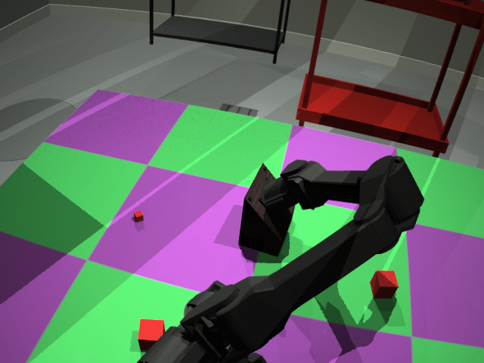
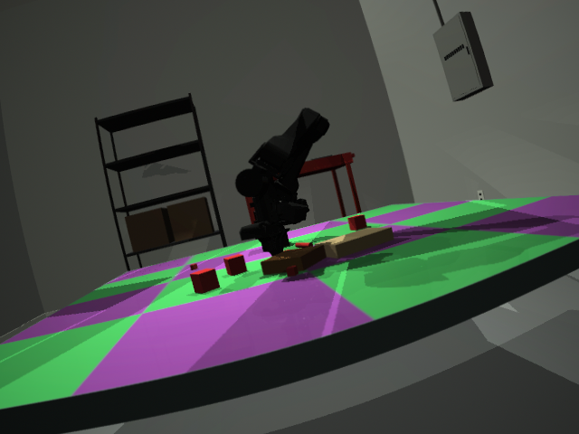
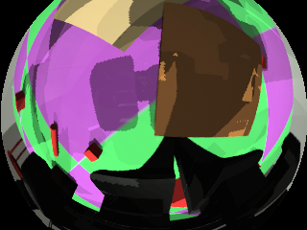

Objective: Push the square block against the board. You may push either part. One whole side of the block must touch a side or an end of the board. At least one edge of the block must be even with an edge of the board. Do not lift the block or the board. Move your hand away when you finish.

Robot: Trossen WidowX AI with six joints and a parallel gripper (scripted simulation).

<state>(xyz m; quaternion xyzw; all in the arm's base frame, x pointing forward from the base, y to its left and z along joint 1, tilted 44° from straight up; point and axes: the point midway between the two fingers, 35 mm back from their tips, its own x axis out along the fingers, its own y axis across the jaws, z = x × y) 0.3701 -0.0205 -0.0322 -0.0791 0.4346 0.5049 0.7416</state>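
The board is 5 cm ahead of my gripper tip, 17 cm to the left of it and 1 cm above it. Round my gripper tip: red rod (17 cm behind, 9 cm to the left); square block (7 cm ahead, 2 cm to the left, 1 cm above).
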